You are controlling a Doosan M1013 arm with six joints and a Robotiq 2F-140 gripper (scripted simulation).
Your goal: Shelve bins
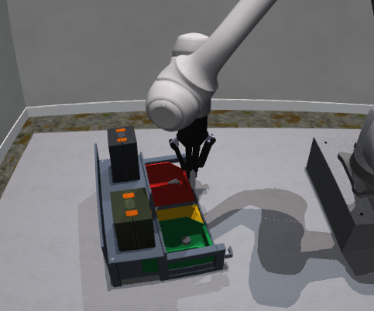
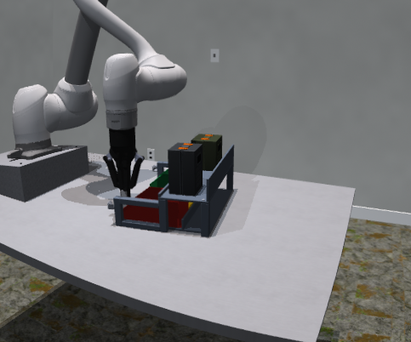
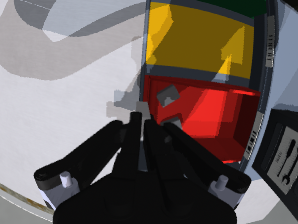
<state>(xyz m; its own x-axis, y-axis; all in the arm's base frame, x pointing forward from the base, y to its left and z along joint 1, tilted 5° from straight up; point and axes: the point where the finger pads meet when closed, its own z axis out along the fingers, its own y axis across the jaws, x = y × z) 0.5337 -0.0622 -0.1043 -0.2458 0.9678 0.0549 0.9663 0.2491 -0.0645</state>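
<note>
My gripper is now 90 mm short of the red bin, 20 mm to the right of it and 10 mm above it. Also, from my hand: green bin (240 mm to the left, 30 mm ahead, 10 mm below).
</note>
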